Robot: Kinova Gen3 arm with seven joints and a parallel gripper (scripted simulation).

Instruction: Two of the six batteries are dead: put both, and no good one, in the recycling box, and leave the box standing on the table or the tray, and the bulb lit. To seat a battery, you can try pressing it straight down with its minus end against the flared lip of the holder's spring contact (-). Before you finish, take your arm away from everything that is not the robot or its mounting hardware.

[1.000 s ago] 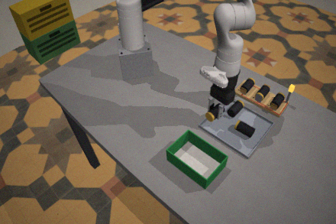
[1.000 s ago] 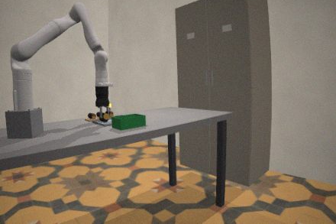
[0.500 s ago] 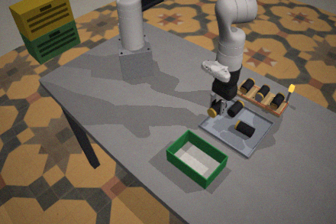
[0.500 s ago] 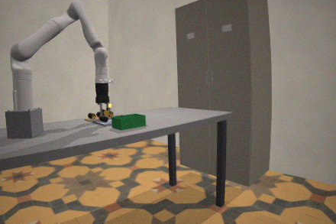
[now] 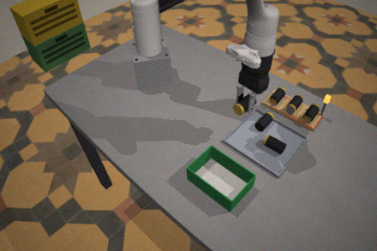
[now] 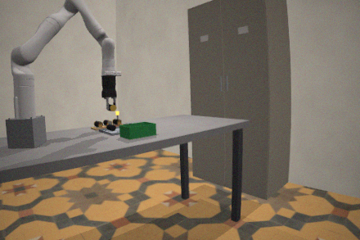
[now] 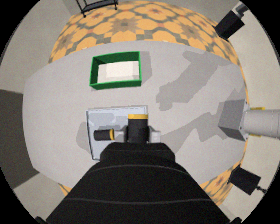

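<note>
My gripper is now 50 mm short of the green recycling box, 170 mm to the left of it and 130 mm above it.
</note>
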